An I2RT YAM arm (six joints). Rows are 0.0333 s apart.
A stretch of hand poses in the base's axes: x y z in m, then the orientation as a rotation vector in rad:
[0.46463 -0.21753 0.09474 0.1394 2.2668 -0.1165]
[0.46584 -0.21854 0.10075 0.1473 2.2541 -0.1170]
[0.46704 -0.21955 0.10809 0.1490 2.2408 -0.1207]
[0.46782 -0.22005 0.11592 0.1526 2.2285 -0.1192]
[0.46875 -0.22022 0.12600 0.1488 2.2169 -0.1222]
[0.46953 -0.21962 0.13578 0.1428 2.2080 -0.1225]
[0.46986 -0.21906 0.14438 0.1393 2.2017 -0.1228]
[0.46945 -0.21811 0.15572 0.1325 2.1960 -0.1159]
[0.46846 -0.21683 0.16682 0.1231 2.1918 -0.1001]
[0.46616 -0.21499 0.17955 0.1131 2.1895 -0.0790]
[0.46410 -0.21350 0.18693 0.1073 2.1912 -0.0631]
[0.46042 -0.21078 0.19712 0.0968 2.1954 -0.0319]
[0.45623 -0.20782 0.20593 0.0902 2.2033 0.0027]
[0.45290 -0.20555 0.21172 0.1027 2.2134 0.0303]
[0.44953 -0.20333 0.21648 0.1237 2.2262 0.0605]
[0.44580 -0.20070 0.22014 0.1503 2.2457 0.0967]
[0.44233 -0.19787 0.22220 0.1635 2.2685 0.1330]
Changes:
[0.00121 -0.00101 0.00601 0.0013 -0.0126 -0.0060]
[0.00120 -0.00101 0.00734 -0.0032 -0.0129 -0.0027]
[0.00078 -0.00050 0.00783 0.0013 -0.0123 -0.0022]
[0.00093 -0.00017 0.01008 -0.0045 -0.0113 0.0015]
[0.00078 0.00060 0.00978 -0.0031 -0.0088 0.0041]
[0.00033 0.00056 0.00860 -0.0020 -0.0062 0.0024]
[-0.00041 0.00095 0.01134 0.0020 -0.0062 0.0074]
[-0.00099 0.00128 0.01110 0.0076 -0.0053 0.0126]
[-0.00230 0.00184 0.01273 0.0113 -0.0037 0.0150]
[-0.00206 0.00149 0.00738 0.0094 0.0007 0.0101]
[-0.00368 0.00272 0.01019 0.0188 0.0026 0.0192]
[-0.00419 0.00296 0.00881 0.0228 0.0065 0.0177]
[-0.00333 0.00227 0.00579 0.0247 0.0098 0.0014]
[-0.00337 0.00222 0.00476 0.0296 0.0131 -0.0037]
[-0.00373 0.00263 0.00366 0.0358 0.0204 -0.0052]
[-0.00347 0.00283 0.00206 0.0310 0.0232 0.0048]

